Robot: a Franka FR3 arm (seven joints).
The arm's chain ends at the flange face. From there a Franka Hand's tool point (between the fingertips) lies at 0.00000 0.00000 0.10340 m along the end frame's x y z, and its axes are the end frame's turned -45 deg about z.
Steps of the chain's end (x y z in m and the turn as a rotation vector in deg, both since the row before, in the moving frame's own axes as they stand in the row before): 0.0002 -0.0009 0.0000 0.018 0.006 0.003; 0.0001 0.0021 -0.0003 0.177 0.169 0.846; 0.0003 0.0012 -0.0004 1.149 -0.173 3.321; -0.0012 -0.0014 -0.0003 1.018 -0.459 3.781
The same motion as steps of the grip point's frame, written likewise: 0.0008 -0.0005 0.0000 0.008 0.017 0.003; -0.0010 0.0015 -0.0003 0.006 0.245 0.846; 0.0007 -0.0006 -0.0004 0.935 0.690 3.321; 0.0009 -0.0037 -0.0003 1.044 0.395 3.781
